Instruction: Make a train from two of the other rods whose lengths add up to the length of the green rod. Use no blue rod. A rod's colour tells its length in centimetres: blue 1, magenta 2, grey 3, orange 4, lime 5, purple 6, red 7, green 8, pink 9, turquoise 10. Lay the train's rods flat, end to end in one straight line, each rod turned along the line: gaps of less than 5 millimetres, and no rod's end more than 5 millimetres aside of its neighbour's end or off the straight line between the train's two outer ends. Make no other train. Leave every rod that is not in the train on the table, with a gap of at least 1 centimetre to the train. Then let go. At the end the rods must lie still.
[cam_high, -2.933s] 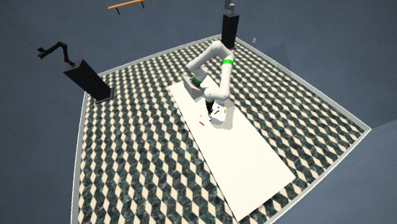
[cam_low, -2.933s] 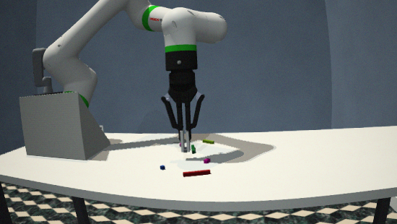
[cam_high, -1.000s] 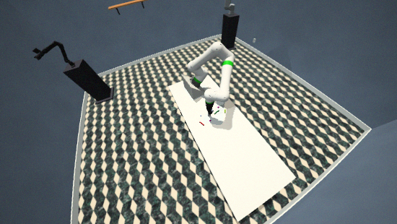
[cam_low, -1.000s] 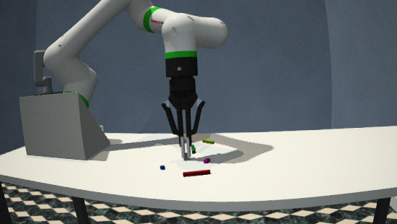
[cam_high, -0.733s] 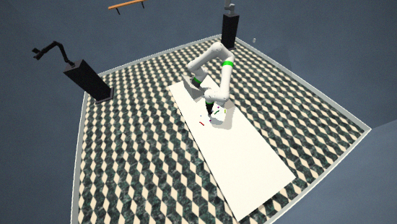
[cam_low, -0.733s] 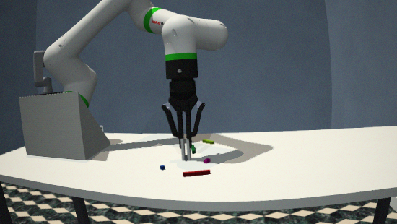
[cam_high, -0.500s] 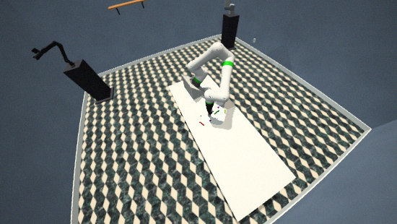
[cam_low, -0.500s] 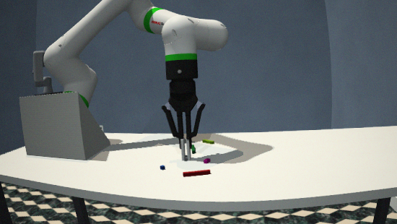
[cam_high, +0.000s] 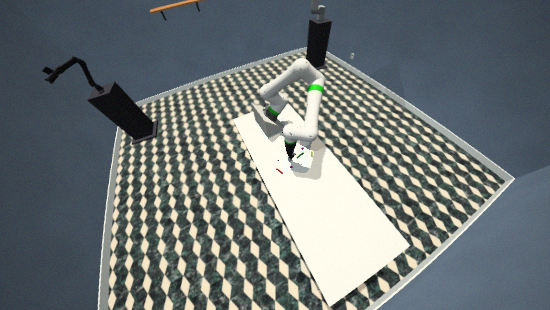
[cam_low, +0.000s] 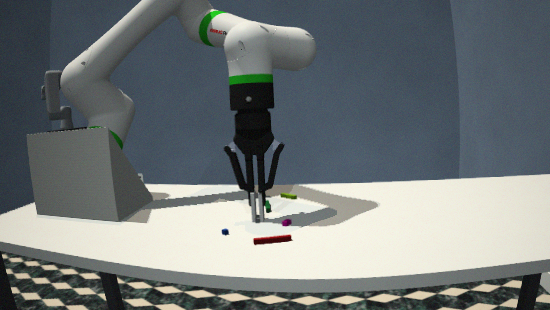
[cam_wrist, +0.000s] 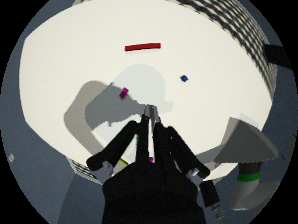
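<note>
Now: hand 30 mm above the grey rod. The rest, counted from my hand: blue rod: 100 mm to the right, 40 mm behind, 30 mm below; then red rod: 130 mm to the right, 70 mm ahead, 30 mm below; then green rod: 100 mm to the left, 30 mm below, 10 mm behind.
</note>
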